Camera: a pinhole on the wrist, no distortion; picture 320 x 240 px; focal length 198.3 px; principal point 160.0 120.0 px. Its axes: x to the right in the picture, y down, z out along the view. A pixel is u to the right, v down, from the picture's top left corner.
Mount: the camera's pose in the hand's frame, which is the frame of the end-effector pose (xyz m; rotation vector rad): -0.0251 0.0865 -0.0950 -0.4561 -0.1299 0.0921
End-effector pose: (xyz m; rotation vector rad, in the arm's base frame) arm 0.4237 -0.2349 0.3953 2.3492 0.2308 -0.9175
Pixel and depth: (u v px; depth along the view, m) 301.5 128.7 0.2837
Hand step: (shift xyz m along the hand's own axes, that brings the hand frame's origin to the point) 0.1328 0.2442 0.1730
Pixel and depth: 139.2 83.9 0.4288
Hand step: -0.1273 0.1970 0.3165
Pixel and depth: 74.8 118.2 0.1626
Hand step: -0.1177 0.1473 0.0430
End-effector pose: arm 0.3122 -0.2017 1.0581 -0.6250 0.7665 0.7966
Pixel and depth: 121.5 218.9 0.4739
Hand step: -0.1990 0.4920 0.2120
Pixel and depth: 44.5 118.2 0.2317
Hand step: -0.1920 0.1690 0.0980
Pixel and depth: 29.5 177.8 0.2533
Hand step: -0.2310 0.2425 0.0802
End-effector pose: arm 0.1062 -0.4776 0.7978 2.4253 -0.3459 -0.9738
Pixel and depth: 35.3 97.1 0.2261
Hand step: -0.1969 0.1443 0.1029
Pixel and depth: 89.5 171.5 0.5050
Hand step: -0.2837 0.4011 0.2773
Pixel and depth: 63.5 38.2 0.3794
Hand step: -0.2533 0.0891 0.2929
